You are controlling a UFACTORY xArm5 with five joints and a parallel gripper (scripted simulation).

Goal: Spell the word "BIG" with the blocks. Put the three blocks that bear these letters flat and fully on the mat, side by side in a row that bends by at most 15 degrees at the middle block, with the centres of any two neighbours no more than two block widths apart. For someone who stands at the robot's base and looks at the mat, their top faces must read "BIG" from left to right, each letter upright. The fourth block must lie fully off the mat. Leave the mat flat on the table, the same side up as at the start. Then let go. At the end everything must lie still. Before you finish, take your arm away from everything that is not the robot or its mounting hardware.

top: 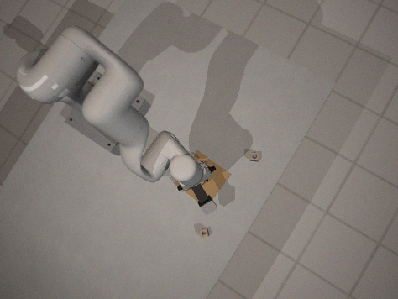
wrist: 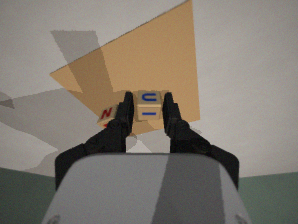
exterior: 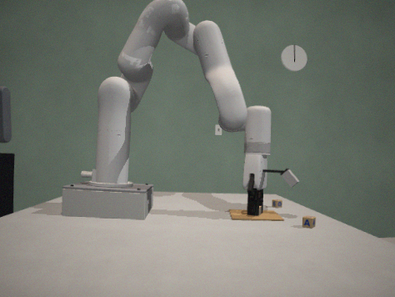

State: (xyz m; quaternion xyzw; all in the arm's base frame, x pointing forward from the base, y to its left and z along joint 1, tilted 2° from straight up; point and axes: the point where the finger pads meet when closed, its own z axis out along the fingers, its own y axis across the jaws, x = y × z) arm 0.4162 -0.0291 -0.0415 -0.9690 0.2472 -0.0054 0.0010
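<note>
The mat lies 10 mm to the left of my hand and 20 mm below it.
</note>
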